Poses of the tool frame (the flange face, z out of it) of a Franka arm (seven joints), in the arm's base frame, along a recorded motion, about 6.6 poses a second.
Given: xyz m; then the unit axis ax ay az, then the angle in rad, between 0 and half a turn.
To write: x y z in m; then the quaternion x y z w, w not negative. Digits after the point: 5 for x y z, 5 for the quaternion.
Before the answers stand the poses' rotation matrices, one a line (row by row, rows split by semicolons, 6 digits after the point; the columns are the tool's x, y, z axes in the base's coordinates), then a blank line. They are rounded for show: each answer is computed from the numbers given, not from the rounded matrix.
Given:
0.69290, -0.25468, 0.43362, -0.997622, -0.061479, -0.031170, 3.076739
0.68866, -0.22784, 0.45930, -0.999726, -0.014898, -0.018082, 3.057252
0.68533, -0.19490, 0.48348, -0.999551, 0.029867, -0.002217, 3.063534
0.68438, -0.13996, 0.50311, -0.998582, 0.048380, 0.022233, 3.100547
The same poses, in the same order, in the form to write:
0.990508 0.124557 0.058142; 0.120516 -0.990346 0.068483; 0.066111 -0.060825 -0.995957
0.998904 0.031258 0.034835; 0.028212 -0.996002 0.084755; 0.037345 -0.083680 -0.995793
0.998209 -0.059443 0.006754; -0.059789 -0.995174 0.077812; 0.002096 -0.078077 -0.996945
0.994333 -0.097494 -0.042399; -0.095670 -0.994478 0.043126; -0.046369 -0.038826 -0.998170

0.69290, -0.25468, 0.43362, -0.99710, -0.06145, -0.03115, 0.03242
0.68866, -0.22784, 0.45930, -0.99884, -0.01488, -0.01807, 0.04216
0.68533, -0.19490, 0.48348, -0.99879, 0.02984, -0.00222, 0.03902
0.68438, -0.13996, 0.50311, -0.99837, 0.04837, 0.02223, 0.02052

